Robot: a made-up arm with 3 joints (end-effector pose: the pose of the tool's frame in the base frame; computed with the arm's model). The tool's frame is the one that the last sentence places.
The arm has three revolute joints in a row. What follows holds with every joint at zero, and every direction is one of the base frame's. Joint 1 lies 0.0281 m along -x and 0.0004 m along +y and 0.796 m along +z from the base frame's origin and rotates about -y. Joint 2 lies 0.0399 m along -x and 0.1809 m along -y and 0.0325 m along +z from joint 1 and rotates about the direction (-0.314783, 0.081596, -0.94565). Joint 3 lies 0.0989 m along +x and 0.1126 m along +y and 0.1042 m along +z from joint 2 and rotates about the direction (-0.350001, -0.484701, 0.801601). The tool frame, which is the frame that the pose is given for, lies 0.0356 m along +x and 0.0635 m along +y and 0.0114 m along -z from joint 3; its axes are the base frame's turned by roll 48.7, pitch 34.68 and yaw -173.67 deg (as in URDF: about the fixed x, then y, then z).
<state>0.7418 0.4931 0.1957</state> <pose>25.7 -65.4 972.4 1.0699 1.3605 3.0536</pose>
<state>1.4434 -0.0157 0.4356</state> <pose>-139.5 3.6 881.9 -2.9482 0.7267 -0.6333</pose>
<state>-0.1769 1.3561 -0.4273</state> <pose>163.3 -265.6 843.6 1.2998 0.5850 1.8450</pose>
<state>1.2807 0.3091 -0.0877</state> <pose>-88.3 -46.3 966.3 -1.5246 1.2475 0.6028</pose>
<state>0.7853 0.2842 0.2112</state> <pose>-9.9 -32.7 963.1 1.6875 1.3910 -2.4297</pose>
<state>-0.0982 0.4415 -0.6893</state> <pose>153.0 -96.7 876.7 0.8817 0.2349 2.2543</pose>
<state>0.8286 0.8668 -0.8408</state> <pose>37.7 -186.5 991.7 -0.0138 0.3304 1.4121</pose>
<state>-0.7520 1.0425 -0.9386</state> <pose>160.7 -225.5 730.9 1.6624 0.3236 1.7406</pose>
